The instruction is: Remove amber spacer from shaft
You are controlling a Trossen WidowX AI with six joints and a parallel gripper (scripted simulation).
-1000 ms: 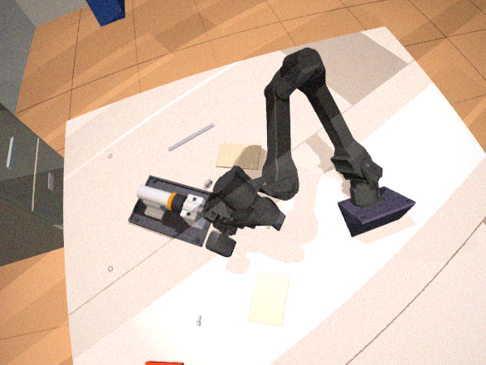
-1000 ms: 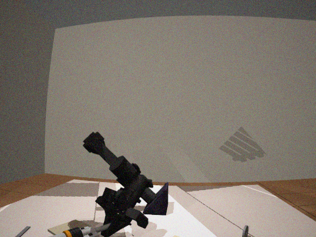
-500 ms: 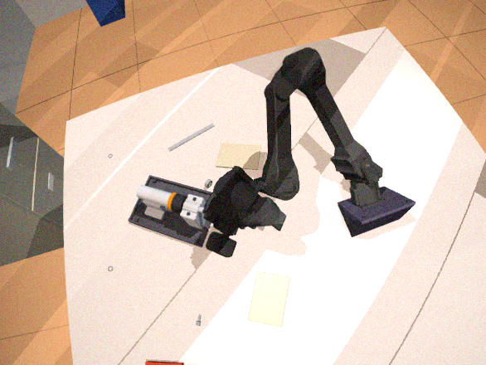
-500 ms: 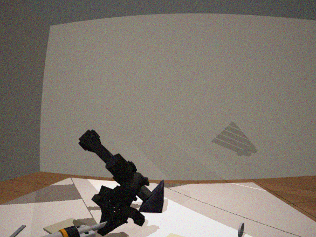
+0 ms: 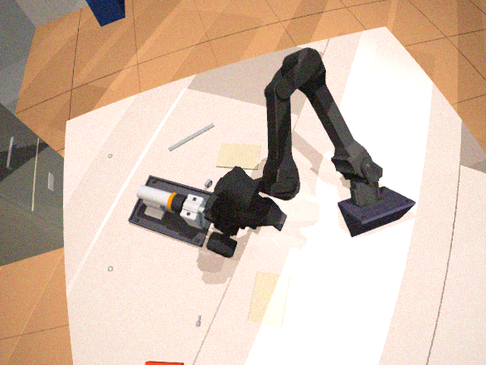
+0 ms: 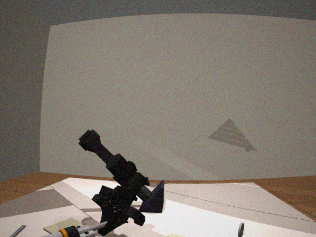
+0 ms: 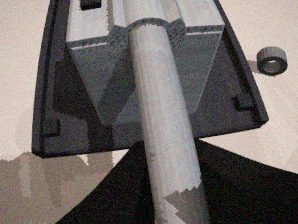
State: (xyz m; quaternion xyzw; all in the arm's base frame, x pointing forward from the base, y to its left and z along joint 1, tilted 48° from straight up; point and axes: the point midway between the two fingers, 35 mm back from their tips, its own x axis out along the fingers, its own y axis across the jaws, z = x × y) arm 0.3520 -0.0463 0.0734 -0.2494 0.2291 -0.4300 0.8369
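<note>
Now: the grey shaft 20 mm to the right of my gripper tip, 20 mm ahead of it and 20 mm above it. The rest, counted from my gripper tip: black spacer: 60 mm ahead, 50 mm to the right, 20 mm above; then thin grey bar: 300 mm to the right, 50 mm below; then amber spacer: 90 mm ahead, 60 mm to the right, 20 mm above.
</note>
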